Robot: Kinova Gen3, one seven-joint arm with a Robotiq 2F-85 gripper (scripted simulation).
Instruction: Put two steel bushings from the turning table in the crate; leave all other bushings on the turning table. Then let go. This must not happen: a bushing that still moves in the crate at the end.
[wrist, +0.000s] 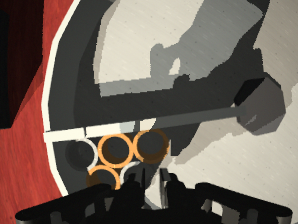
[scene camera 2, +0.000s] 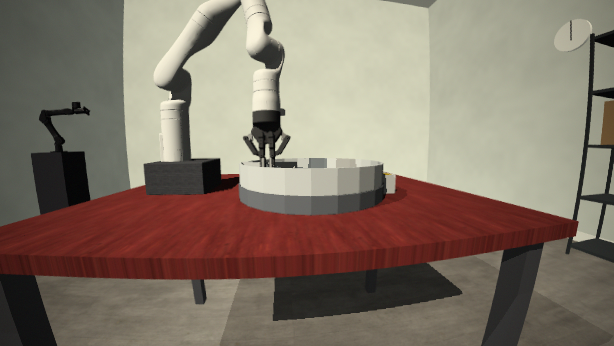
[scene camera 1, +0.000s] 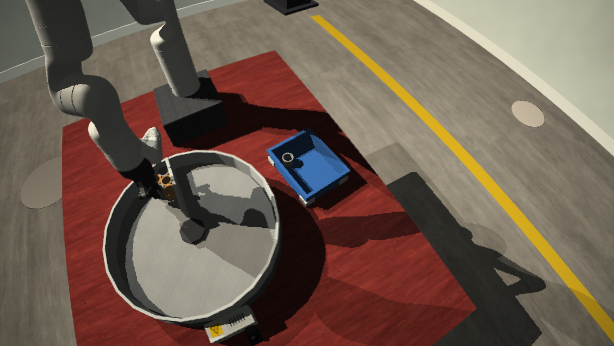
Labels:
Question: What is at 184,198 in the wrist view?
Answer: My gripper.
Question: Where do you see a round turning table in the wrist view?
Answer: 134,67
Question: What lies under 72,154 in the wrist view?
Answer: A steel bushing.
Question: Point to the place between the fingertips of my gripper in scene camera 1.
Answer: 158,193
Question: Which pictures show my gripper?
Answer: The wrist view, scene camera 2 and scene camera 1: all of them.

